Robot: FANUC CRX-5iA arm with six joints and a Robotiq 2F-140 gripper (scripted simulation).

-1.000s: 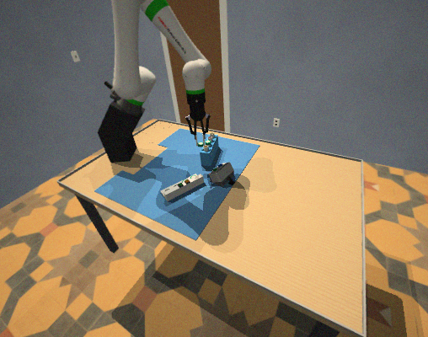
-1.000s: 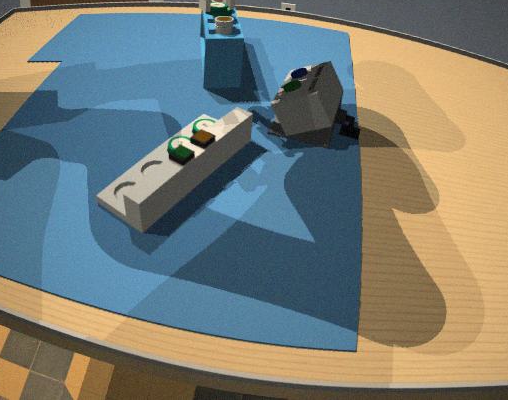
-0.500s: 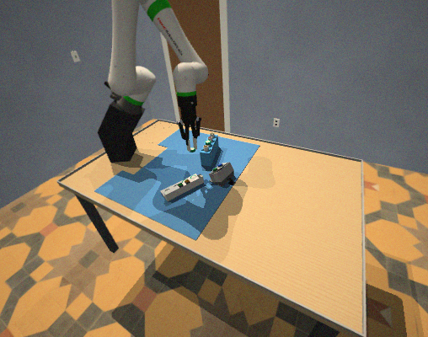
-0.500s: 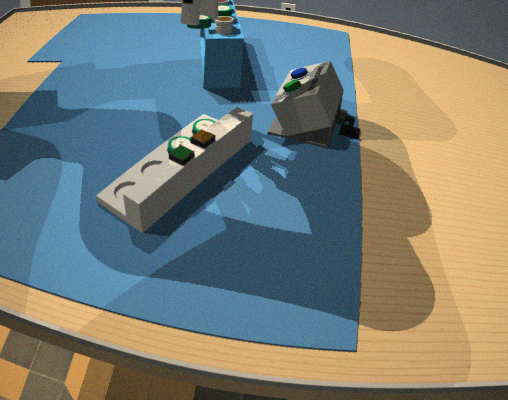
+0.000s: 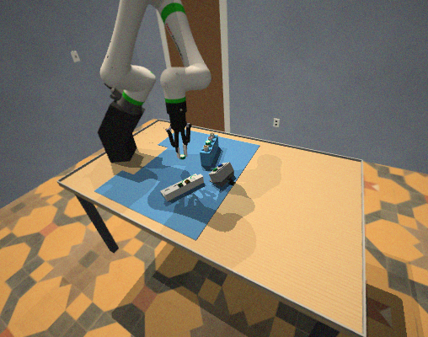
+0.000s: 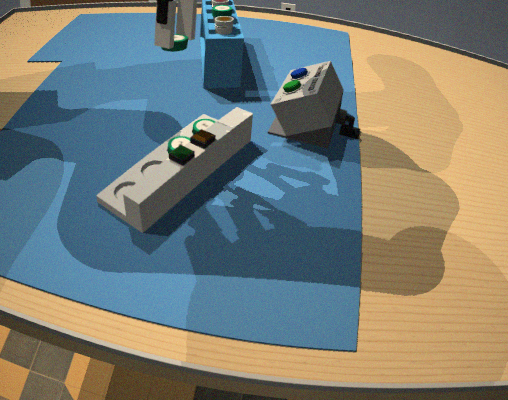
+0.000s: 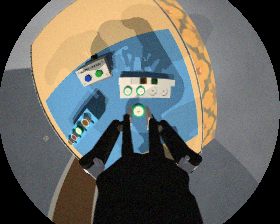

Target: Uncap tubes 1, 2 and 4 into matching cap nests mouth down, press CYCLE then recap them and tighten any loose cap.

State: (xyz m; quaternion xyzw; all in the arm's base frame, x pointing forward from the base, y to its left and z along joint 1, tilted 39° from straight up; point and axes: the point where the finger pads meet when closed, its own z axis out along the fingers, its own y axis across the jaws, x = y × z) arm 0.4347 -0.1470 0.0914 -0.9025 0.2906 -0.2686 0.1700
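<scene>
The blue cycle key lies 160 mm ahead of my hand, 110 mm to the left of it and 120 mm below it. Also, from my hand: small grey desk (180 mm ahead, 80 mm to the left, 130 mm below); then green ready key (150 mm ahead, 60 mm to the left, 120 mm below).
</scene>
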